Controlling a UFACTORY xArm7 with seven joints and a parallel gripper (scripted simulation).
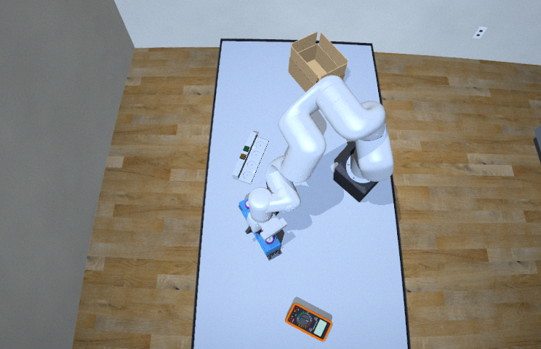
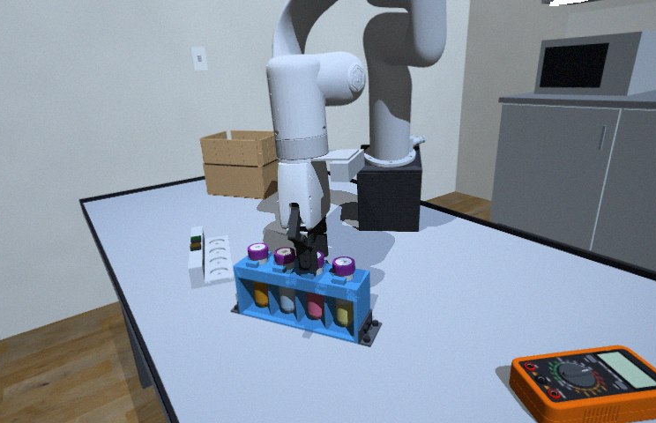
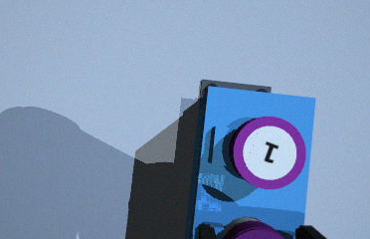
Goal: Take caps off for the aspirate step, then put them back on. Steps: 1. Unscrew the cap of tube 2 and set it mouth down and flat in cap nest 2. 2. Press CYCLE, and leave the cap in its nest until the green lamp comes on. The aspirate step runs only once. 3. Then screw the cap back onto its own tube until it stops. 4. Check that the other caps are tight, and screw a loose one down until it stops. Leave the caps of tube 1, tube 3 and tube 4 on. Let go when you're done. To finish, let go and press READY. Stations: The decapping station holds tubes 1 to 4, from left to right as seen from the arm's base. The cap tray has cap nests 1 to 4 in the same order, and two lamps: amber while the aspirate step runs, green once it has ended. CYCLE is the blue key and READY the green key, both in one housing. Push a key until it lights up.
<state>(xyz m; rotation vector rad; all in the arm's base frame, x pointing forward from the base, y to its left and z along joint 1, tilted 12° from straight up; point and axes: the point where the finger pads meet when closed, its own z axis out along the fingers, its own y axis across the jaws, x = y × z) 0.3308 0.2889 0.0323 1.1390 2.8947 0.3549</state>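
Now: the purple cap marked 2 1 cm below my hand. Round my hand: cap 3: 4 cm to the right, 3 cm ahead, 2 cm below; cap marked 1: 4 cm to the left, 3 cm behind, 2 cm below; cap 4: 8 cm to the right, 7 cm ahead, 2 cm below.
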